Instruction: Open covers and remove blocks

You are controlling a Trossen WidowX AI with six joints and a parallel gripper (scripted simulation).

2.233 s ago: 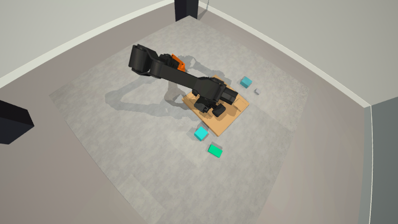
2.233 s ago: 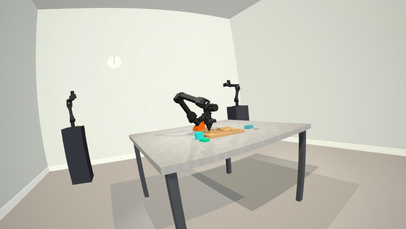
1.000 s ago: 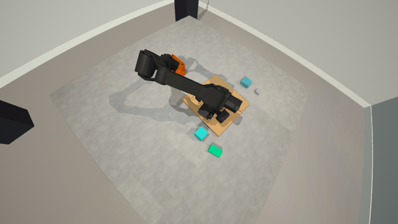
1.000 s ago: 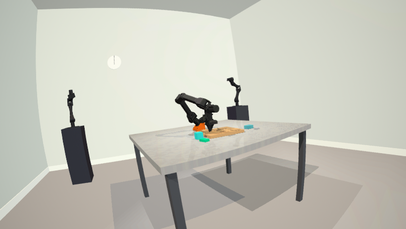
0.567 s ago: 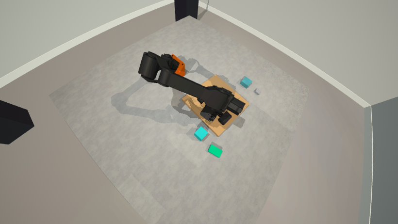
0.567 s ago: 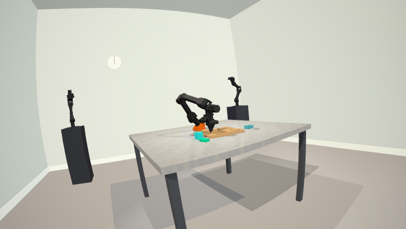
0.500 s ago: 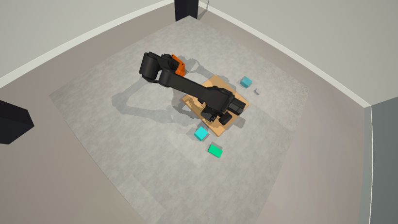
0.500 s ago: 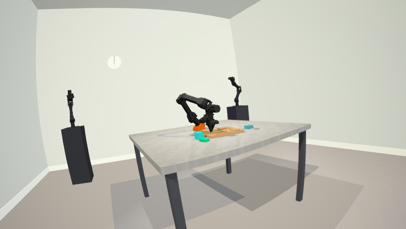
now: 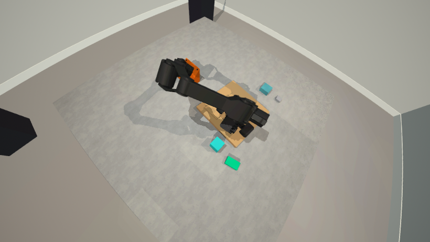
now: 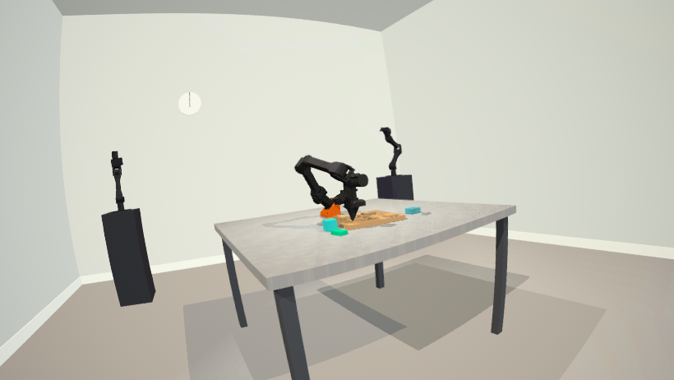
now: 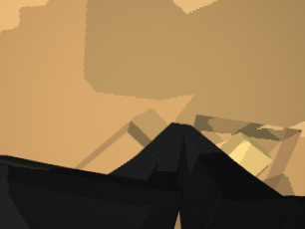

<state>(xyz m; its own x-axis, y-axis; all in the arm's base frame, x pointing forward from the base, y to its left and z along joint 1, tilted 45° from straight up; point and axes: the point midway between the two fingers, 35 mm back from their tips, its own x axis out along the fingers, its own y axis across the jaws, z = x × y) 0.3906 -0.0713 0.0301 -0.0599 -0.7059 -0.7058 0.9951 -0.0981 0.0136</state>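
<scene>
Right now my gripper tip is 120 mm to the left of the cyan block and 20 mm short of it. The rest, counted from my gripper tip: green block: 140 mm to the right, 130 mm ahead, 10 mm below; small grey block: 360 mm to the left, 110 mm ahead, 20 mm below.
</scene>
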